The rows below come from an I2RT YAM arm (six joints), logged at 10 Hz.
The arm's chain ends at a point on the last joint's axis. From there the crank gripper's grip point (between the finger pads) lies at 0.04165 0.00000 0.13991 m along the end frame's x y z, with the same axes.
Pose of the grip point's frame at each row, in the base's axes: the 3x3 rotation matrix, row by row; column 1 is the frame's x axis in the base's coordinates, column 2 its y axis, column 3 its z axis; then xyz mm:
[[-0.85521, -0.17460, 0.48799], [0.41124, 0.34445, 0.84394], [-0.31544, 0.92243, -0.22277]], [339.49, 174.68, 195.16]
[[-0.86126, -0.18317, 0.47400], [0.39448, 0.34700, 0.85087], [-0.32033, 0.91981, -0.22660]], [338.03, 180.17, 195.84]
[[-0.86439, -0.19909, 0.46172], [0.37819, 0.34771, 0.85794], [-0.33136, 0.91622, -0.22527]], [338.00, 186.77, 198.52]
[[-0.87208, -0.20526, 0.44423], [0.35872, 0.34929, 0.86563], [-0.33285, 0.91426, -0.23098]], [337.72, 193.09, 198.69]
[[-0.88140, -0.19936, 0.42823], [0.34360, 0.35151, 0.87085], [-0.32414, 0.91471, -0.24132]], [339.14, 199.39, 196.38]
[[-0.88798, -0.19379, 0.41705], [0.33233, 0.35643, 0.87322], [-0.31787, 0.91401, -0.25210]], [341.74, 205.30, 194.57]
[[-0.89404, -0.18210, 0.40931], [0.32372, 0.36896, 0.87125], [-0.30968, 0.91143, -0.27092]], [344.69, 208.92, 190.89]
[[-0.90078, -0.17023, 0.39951], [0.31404, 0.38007, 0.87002], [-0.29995, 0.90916, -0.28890]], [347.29, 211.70, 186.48]
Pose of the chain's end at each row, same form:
[[-0.85521, -0.17460, 0.48799], [0.41124, 0.34445, 0.84394], [-0.31544, 0.92243, -0.22277]], [306.83, 39.48, 239.47]
[[-0.86126, -0.18317, 0.47400], [0.39448, 0.34700, 0.85087], [-0.32033, 0.91981, -0.22660]], [307.58, 44.69, 240.89]
[[-0.86439, -0.19909, 0.46172], [0.37819, 0.34771, 0.85794], [-0.33136, 0.91622, -0.22527]], [309.40, 50.98, 243.84]
[[-0.87208, -0.20526, 0.44423], [0.35872, 0.34929, 0.86563], [-0.33285, 0.91426, -0.23098]], [311.89, 57.04, 244.87]
[[-0.88140, -0.19936, 0.42823], [0.34360, 0.35151, 0.87085], [-0.32414, 0.91471, -0.24132]], [315.94, 63.24, 243.64]
[[-0.88798, -0.19379, 0.41705], [0.33233, 0.35643, 0.87322], [-0.31787, 0.91401, -0.25210]], [320.37, 69.29, 243.08]
[[-0.89404, -0.18210, 0.40931], [0.32372, 0.36896, 0.87125], [-0.30968, 0.91143, -0.27092]], [324.66, 73.54, 241.69]
[[-0.90078, -0.17023, 0.39951], [0.31404, 0.38007, 0.87002], [-0.29995, 0.90916, -0.28890]], [328.91, 76.90, 239.39]

